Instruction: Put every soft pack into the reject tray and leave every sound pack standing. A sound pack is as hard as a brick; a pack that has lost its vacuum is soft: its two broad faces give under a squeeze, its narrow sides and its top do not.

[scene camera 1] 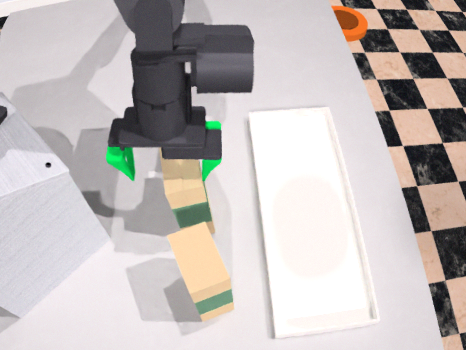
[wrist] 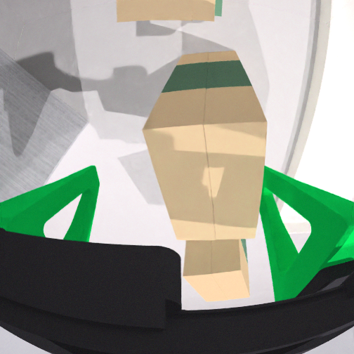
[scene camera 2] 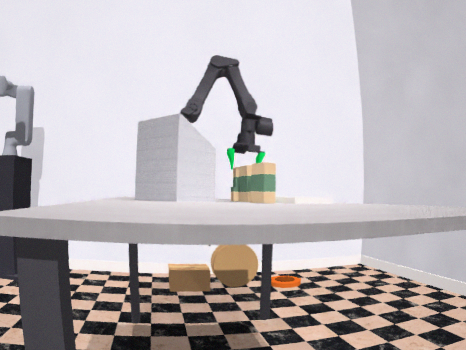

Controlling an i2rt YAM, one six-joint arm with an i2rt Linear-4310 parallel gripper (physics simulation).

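Seen in the pictures: gripper, fingertip midpoint: (scene camera 1: 168, 177) (scene camera 2: 244, 170); arm's base at its link origin: (scene camera 2: 176, 135).
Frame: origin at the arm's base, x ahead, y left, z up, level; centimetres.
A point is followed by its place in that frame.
Three tan packs with green bands stand upright in a row. The front pack (scene camera 1: 200, 262) @[x 32.3, y -8.2, z -10.7 cm] (scene camera 2: 263, 183) @[x 31.3, y -11.7, z -17.9 cm] (wrist: 220, 286) is nearest in scene camera 1. The middle pack (scene camera 1: 185, 192) @[x 29.3, y 1.5, z -11.3 cm] (scene camera 2: 244, 184) @[x 26.3, y 3.6, z -17.9 cm] (wrist: 220, 200) lies between the finger sides in the wrist view. The back pack (wrist: 165, 11) is partly cut off there and hidden by the arm in scene camera 1. My gripper (scene camera 1: 169, 179) @[x 26.3, y 4.7, z -12.6 cm] (scene camera 2: 246, 165) @[x 26.3, y 4.7, z -12.6 cm] (wrist: 176, 174) is open, its tips near the pack tops; the right finger is close beside the middle pack, the left farther off. The white reject tray (scene camera 1: 310, 305) @[x 46.9, y -9.1, z -24.3 cm] (wrist: 335, 115) lies right of the row.
A large grey block (scene camera 1: 45, 235) @[x 10.3, y -5.8, z -12.2 cm] (scene camera 2: 157, 160) @[x -5.6, y -9.0, z -10.6 cm] (wrist: 30, 125) stands on the table (scene camera 1: 285, 60) @[x 43.3, y 43.0, z -24.7 cm] (scene camera 2: 225, 221) @[x 14.3, y -93.6, z -24.6 cm] left of the packs. On the floor are an orange ring (scene camera 1: 362, 27) (scene camera 2: 286, 285), a round wooden piece (scene camera 2: 234, 262) and a wooden box (scene camera 2: 189, 277). Another arm (scene camera 2: 24, 115) stands far left.
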